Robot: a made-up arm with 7 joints.
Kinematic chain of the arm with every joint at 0, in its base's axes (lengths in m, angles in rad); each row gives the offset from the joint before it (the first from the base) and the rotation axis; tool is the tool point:
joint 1: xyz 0 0.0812 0 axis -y
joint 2: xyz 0 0.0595 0 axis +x
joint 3: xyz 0 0 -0.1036 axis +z
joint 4: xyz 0 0 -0.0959 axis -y
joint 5: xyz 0 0 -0.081 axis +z
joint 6: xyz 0 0 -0.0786 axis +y
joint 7: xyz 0 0 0 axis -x
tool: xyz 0 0 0
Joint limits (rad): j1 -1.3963..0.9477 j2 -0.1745..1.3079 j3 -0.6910..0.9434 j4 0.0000..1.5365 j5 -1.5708..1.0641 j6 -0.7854..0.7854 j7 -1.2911..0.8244
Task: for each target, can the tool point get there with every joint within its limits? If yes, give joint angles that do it. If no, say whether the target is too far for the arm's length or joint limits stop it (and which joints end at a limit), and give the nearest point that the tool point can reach.
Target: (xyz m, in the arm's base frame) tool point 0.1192 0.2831 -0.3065
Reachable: yes | joints 0.3139 0.4361 -0.4723 0.1320 0.3649 -0.6014 -0.6538
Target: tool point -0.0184 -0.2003 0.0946
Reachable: no: joint limits stop it (at a limit: joint 1, joint 2, joint 3, joint 4) | nearest point 0.2213 0.0050 -0.0077 | short by 0.332 m
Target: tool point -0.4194 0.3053 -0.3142
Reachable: no: too far | nearest point -0.2742 0.2483 -0.2054 | short by 0.190 m
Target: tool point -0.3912 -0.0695 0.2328
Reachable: no: too far | nearest point -0.3483 0.0784 -0.0614 | short by 0.332 m
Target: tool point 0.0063 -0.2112 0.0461
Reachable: no: joint limits stop it (at a limit: joint 1, joint 2, joint 3, joint 4) | nearest point 0.2213 0.0050 -0.0077 | short by 0.310 m
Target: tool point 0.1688 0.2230 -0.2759
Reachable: yes | joints 0.3138 0.0066 0.8159 0.7612 -0.7576 -0.2937 0.5815
